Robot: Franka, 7 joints.
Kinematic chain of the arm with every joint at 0, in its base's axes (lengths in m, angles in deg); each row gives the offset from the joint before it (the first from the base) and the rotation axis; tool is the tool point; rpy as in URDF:
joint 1: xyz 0 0 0.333 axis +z
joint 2: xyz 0 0 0 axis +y
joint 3: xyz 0 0 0.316 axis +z
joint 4: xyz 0.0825 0 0 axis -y
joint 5: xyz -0.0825 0 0.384 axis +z
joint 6: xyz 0 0 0 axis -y
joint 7: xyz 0.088 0 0 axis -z
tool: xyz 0 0 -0.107 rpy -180 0 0
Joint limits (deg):
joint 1: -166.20..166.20
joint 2: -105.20..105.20
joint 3: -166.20..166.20
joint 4: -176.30..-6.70
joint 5: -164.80..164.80
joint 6: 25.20..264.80
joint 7: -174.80..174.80
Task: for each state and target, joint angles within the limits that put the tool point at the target. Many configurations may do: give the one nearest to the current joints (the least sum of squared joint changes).
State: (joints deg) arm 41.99 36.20 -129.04 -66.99 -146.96 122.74 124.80
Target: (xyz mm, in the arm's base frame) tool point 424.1 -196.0 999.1
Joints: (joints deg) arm 39.44 39.99 -120.56 -64.78 -147.84 124.21 124.80
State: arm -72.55 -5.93 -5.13 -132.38 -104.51 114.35 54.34
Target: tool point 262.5 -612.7 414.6
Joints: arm -64.71 18.57 2.28 -103.83 -108.71 118.87 54.34
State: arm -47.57 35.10 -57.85 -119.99 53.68 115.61 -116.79
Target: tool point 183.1 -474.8 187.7
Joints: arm -31.06 29.00 -42.81 -124.11 54.05 109.67 -116.79
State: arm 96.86 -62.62 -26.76 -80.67 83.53 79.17 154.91
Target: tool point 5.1 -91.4 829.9
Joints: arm 94.76 -81.02 -15.33 -116.30 69.34 58.46 154.91
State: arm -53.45 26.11 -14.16 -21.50 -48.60 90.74 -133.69
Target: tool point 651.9 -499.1 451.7
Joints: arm -32.44 60.24 -3.79 -30.51 -48.21 110.75 -133.69
